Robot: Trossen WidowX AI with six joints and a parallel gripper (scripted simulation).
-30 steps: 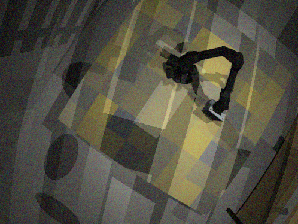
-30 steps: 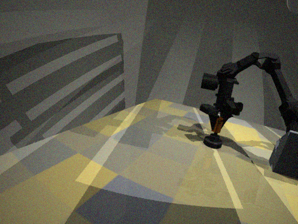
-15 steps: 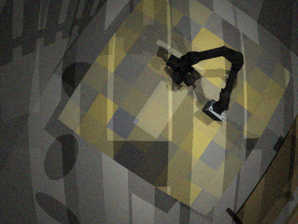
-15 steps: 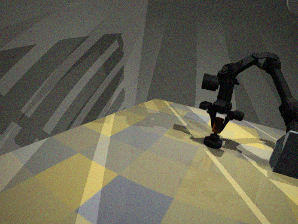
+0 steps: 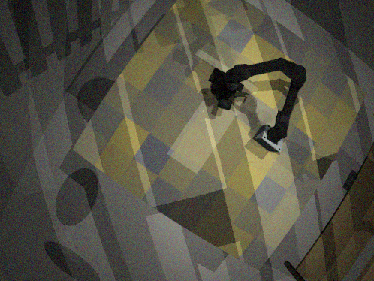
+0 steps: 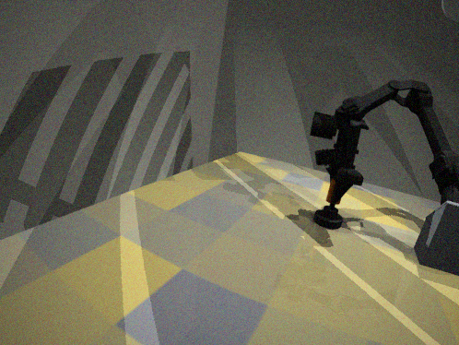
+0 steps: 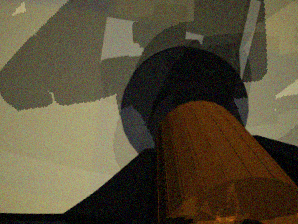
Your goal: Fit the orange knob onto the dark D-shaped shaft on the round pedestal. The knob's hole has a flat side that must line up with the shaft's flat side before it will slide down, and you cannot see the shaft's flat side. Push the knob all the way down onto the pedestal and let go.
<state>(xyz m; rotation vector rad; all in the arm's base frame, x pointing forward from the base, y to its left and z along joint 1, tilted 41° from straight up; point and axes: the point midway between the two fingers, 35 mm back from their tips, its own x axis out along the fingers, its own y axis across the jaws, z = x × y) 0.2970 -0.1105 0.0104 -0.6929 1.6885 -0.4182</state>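
My gripper tip is now 2 cm below the orange knob. From my gripper tip the other things lie so: round dark pedestal: 4 cm below.
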